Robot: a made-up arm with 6 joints.
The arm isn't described. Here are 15 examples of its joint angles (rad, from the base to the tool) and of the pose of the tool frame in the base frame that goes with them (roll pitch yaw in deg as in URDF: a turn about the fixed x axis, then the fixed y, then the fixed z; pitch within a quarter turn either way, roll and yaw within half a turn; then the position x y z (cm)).
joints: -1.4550 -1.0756 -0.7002 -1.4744 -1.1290 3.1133
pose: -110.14 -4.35 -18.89 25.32 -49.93 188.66
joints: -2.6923 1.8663 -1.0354 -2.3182 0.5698 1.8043
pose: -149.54 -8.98 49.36 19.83 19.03 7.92
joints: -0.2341 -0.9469 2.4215 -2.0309 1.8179 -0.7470
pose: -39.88 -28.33 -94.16 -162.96 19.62 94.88
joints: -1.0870 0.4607 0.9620 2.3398 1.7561 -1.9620
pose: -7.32 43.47 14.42 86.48 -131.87 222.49
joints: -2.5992 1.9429 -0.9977 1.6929 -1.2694 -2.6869
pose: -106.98 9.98 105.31 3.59 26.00 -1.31
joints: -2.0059 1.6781 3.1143 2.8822 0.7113 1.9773
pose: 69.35 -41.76 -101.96 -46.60 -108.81 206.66
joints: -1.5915 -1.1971 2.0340 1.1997 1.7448 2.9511
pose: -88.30 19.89 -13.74 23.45 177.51 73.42
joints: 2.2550 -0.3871 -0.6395 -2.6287 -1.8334 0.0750
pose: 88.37 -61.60 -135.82 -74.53 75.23 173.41
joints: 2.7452 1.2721 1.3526 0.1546 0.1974 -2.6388
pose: 142.01 -15.78 159.09 -224.44 93.23 143.76
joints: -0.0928 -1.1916 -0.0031 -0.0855 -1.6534 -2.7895
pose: 161.87 26.55 0.14 -20.67 3.76 223.16
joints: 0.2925 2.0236 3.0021 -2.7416 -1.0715 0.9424
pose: -29.73 -58.07 156.49 131.69 47.35 170.76
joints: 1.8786 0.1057 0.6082 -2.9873 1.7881 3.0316
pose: -19.10 71.70 79.08 -35.93 123.69 225.83
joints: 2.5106 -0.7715 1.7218 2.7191 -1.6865 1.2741
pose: -40.64 52.36 5.68 136.26 -88.69 182.69
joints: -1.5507 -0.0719 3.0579 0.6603 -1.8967 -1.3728
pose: 145.36 -48.11 -149.33 -14.54 100.49 165.63
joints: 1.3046 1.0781 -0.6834 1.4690 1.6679 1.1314
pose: -53.92 -4.36 157.97 5.45 101.07 2.56
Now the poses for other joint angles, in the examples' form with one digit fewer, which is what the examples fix.
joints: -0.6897 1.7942 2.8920 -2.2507 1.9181 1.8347
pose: 49.3 34.9 -102.6 105.4 -107.4 164.6
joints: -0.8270 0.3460 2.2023 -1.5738 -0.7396 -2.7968
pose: 136.7 -45.1 59.9 4.0 17.1 288.9
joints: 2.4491 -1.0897 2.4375 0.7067 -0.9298 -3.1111
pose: -41.5 -19.9 -6.1 146.2 -106.7 64.0
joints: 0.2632 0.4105 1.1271 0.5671 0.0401 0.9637
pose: -88.8 -43.0 16.8 141.3 38.6 272.4
